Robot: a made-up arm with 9 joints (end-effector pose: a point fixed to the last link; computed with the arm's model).
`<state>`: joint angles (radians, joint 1 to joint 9).
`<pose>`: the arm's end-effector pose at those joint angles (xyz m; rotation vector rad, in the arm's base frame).
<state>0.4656 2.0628 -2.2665 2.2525 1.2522 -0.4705 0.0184 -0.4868 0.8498</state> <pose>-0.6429 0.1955 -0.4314 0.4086 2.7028 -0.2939</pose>
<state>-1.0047 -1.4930 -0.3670 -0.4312 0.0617 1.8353 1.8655 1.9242 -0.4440</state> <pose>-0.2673 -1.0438 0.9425 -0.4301 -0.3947 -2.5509</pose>
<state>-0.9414 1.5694 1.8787 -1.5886 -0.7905 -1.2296 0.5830 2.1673 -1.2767</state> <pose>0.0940 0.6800 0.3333 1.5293 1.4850 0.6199</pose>
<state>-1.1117 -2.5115 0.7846 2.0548 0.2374 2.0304 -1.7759 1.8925 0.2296</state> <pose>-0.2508 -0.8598 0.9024 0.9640 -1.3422 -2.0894</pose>
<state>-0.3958 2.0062 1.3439 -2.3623 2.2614 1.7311 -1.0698 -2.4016 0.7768</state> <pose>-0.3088 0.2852 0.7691 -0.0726 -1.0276 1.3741</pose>
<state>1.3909 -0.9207 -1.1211 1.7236 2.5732 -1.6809 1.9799 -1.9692 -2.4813</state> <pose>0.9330 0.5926 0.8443 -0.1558 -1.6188 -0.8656</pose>
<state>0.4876 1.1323 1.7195 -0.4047 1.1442 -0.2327 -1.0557 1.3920 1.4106</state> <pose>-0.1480 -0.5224 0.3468 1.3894 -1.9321 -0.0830</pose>
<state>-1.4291 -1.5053 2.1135 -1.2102 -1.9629 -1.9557 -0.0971 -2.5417 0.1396</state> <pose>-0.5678 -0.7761 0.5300 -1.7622 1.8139 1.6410</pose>
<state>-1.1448 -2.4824 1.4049 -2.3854 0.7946 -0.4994 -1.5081 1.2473 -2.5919</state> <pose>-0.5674 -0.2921 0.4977 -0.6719 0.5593 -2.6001</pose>
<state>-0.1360 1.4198 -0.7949 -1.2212 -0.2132 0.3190 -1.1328 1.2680 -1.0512</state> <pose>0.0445 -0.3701 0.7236 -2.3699 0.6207 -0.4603</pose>
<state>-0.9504 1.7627 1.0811 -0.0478 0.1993 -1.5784 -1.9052 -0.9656 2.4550</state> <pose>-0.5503 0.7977 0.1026 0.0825 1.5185 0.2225</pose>
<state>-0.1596 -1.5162 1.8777 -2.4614 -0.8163 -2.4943 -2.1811 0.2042 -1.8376</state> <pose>0.3802 -0.1278 0.4423 2.0636 1.9239 1.1209</pose>
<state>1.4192 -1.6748 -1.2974 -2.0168 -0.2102 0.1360 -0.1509 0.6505 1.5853</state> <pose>0.7281 0.1363 0.4576 -1.1724 0.2618 0.4813</pose>
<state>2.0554 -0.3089 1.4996 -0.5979 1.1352 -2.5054 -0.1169 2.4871 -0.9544</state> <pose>0.3068 -0.1915 0.4543 1.1898 -1.0708 -1.1591</pose>
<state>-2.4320 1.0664 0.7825 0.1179 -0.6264 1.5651 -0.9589 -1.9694 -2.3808</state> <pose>-0.4181 0.1219 0.6955 2.0709 -1.9999 1.1353</pose>
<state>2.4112 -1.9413 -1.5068 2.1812 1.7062 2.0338 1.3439 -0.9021 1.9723</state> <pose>0.3346 0.2186 0.1191 1.9474 -0.4539 -1.1239</pose>
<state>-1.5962 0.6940 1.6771 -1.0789 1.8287 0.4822 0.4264 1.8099 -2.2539</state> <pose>0.1685 -0.4723 -0.1724 0.8123 1.2242 -1.2516</pose>
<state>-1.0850 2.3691 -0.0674 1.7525 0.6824 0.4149 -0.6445 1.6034 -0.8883</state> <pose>0.7087 0.4708 0.5248 -1.3916 -1.4817 0.8744</pose>
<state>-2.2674 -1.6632 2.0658 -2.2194 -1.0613 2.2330 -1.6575 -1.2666 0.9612</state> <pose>-0.4862 0.4065 0.6308 0.9185 1.4538 1.3953</pose>
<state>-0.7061 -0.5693 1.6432 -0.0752 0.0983 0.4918 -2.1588 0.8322 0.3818</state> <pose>-0.0048 -0.6303 0.9445 1.5670 -0.0212 1.7413</pose>
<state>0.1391 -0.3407 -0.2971 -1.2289 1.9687 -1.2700 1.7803 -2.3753 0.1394</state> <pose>0.3089 0.7523 0.4086 0.6018 1.1718 0.1775</pose>
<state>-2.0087 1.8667 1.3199 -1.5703 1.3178 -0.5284 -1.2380 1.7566 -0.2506</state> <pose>-0.1602 -0.0098 0.6965 -1.9809 -1.4439 -1.0337</pose>
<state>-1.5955 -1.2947 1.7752 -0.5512 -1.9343 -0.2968 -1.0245 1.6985 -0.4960</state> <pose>-0.3321 -0.5845 0.3945 -1.5695 1.9608 0.5310</pose>
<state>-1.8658 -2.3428 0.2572 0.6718 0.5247 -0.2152 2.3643 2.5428 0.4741</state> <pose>-0.5550 -1.0854 0.5461 -1.4574 2.2024 -0.0446</pose>
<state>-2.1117 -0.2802 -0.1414 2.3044 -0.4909 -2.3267 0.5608 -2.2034 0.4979</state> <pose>-0.3520 0.2758 -0.1507 -0.9233 -1.6291 2.3765</pose>
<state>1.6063 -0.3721 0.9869 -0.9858 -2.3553 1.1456 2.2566 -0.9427 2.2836</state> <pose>-0.1969 0.3643 0.3403 -0.1920 1.7217 -0.1097</pose>
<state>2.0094 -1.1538 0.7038 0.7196 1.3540 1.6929 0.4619 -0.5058 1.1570</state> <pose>0.0769 0.0509 0.8149 -1.3163 0.3508 -1.7014</pose>
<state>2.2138 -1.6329 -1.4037 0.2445 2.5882 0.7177 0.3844 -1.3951 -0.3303</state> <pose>0.7079 0.6204 0.5204 -0.3686 0.8480 -0.4537</pose>
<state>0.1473 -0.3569 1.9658 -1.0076 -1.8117 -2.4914 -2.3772 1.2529 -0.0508</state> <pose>0.5373 0.1057 0.8117 -0.6184 -0.8876 0.2572</pose>
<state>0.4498 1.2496 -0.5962 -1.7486 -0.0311 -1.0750 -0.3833 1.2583 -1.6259</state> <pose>0.3416 -0.1752 0.3848 -1.2671 0.8433 0.3354</pose>
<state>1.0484 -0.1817 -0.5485 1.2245 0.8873 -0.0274 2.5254 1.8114 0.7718</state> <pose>0.7694 -0.9113 0.0296 -1.0048 0.7811 -0.3420</pose>
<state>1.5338 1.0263 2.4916 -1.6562 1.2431 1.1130 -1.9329 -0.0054 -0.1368</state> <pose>-0.2486 -0.2833 0.1646 -1.4850 1.6882 -1.9257</pose>
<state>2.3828 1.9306 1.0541 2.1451 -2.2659 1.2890 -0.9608 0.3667 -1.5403</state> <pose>0.1896 0.0183 0.2125 -1.8297 -0.6647 1.7583</pose>
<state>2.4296 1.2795 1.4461 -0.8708 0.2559 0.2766 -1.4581 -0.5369 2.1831</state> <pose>0.6133 0.7293 0.2803 1.7008 1.5490 0.1727</pose>
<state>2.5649 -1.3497 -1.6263 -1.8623 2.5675 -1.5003 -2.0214 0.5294 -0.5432</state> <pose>0.6339 0.2374 0.3741 2.2304 0.6101 0.9708</pose>
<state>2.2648 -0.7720 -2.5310 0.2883 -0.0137 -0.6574 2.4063 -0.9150 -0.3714</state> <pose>-0.1544 1.2500 0.0095 -0.6517 -2.8125 0.2311</pose>
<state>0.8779 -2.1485 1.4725 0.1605 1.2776 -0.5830 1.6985 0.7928 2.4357</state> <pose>-0.0368 0.2488 -0.0401 -0.1964 0.0566 -2.5492</pose>
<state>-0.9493 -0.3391 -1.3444 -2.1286 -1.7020 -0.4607 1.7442 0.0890 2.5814</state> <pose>-0.7623 -0.1382 0.8248 1.3959 1.8662 1.2888</pose>
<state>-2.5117 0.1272 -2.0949 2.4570 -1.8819 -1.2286 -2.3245 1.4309 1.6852</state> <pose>-0.3088 0.5777 0.7354 0.6846 -1.3828 1.6179</pose>
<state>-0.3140 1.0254 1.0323 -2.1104 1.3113 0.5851 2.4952 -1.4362 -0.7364</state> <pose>0.6672 -0.6809 0.7000 2.6403 -0.3070 0.3376</pose>
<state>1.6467 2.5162 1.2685 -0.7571 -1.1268 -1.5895 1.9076 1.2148 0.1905</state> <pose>-0.4531 0.4105 0.4554 -1.2519 -2.4852 1.0151</pose>
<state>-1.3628 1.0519 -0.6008 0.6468 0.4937 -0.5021 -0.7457 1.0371 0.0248</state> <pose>-0.2208 0.1770 0.7551 -1.4795 0.2777 -1.8033</pose>
